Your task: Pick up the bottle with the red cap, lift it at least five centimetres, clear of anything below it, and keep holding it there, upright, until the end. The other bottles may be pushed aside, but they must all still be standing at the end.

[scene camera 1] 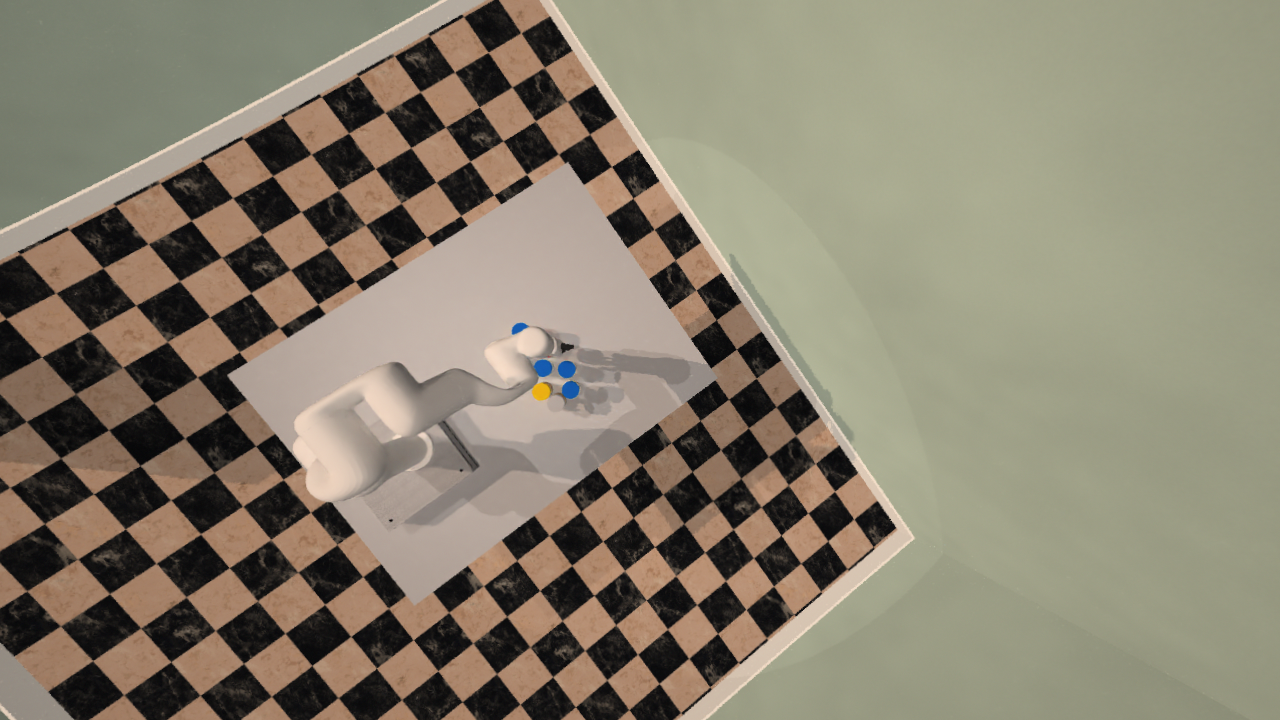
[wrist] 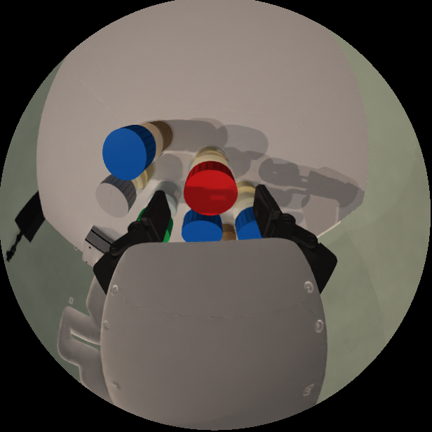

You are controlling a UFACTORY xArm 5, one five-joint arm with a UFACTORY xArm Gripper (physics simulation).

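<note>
A blue-capped bottle (wrist: 246,226) and a red-capped bottle (wrist: 210,189) share the scene with the gripper (wrist: 210,199).
</note>
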